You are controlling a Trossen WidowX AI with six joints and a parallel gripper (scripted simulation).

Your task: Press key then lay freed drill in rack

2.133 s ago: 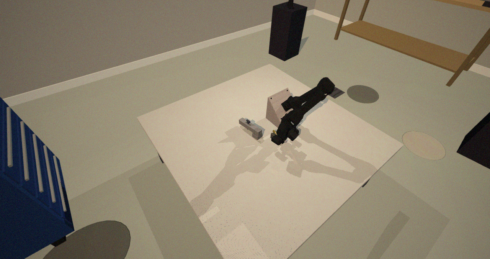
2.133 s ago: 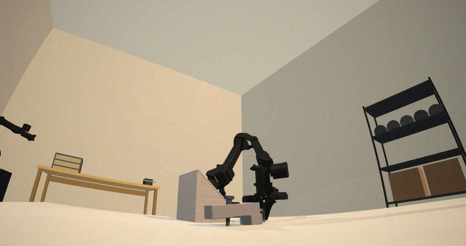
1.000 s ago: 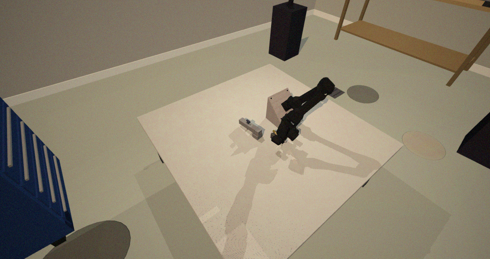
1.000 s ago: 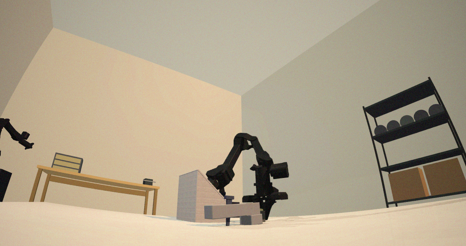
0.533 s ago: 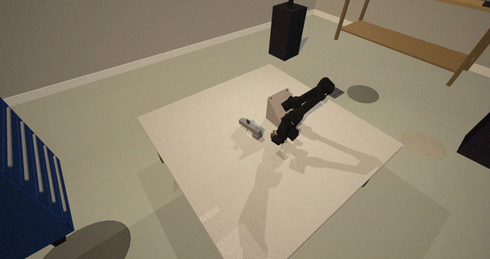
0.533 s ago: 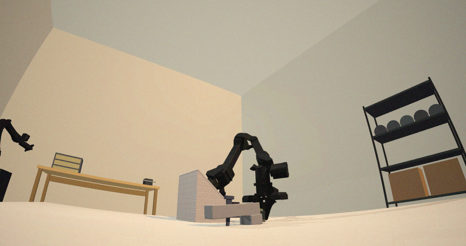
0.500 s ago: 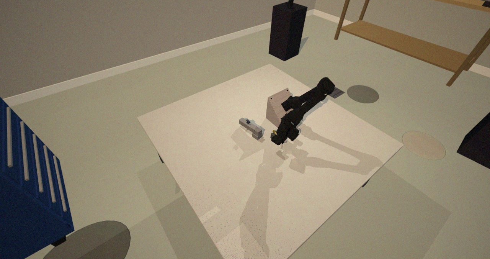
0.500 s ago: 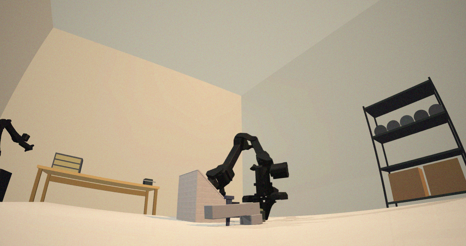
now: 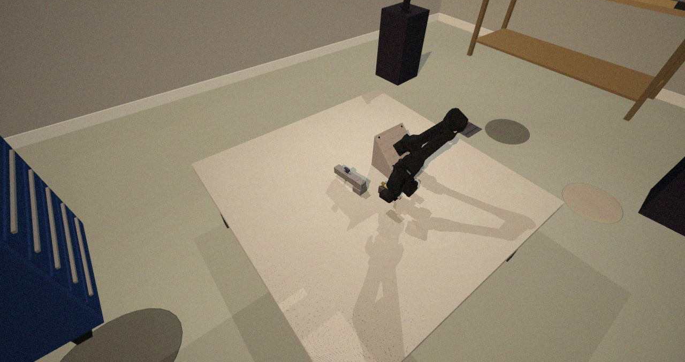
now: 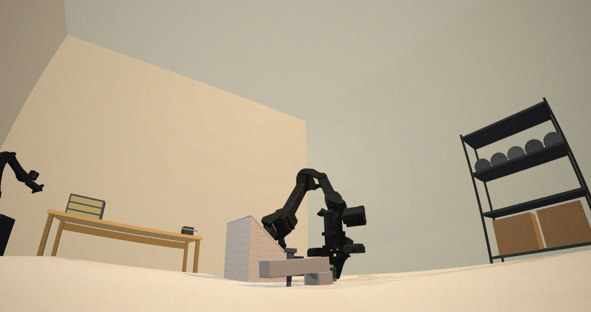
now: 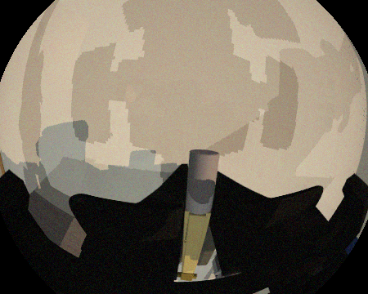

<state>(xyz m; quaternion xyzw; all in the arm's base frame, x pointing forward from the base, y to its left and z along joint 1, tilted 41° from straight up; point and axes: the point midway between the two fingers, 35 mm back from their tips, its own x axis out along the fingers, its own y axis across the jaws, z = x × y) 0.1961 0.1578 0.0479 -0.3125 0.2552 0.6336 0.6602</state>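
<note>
My gripper tip is now 40 mm to the left of the drill and 40 mm below it. The rest, counted from my gripper tip: small dark grey block (60 mm to the right, 10 mm above); dark key (80 mm ahead, 240 mm to the right, 50 mm above).
</note>
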